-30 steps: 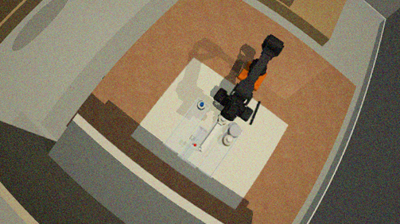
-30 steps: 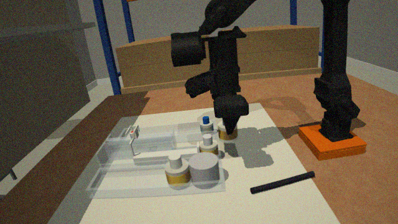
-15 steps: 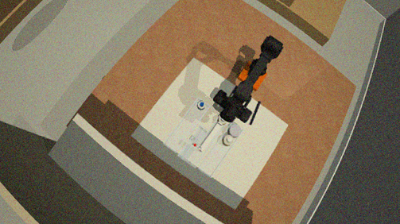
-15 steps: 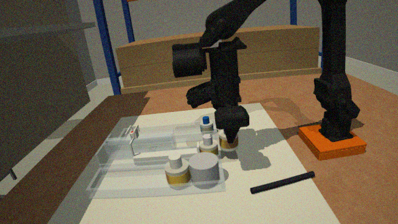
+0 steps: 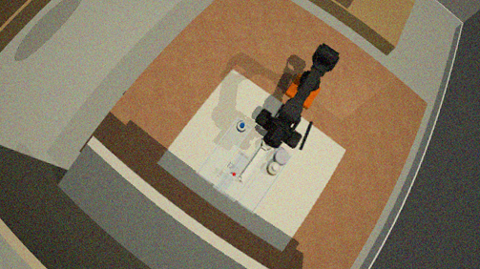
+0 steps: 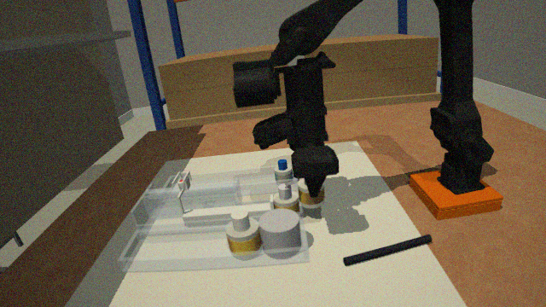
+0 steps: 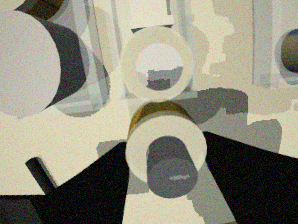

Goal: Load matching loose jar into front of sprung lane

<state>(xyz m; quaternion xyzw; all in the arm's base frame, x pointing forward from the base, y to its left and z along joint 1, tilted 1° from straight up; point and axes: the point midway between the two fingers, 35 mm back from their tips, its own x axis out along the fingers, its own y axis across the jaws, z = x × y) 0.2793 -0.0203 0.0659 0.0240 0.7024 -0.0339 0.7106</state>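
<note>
Right now my gripper tip is 6 cm short of the wide grey cylinder, 7 cm to the right of it and 2 cm above it. From my gripper tip the other things lie so: black rod (9 cm behind, 13 cm to the left, 5 cm below); pusher plate (15 cm ahead, 4 cm to the right); yellow-banded jar (12 cm ahead, 7 cm to the left, 1 cm below).
</note>
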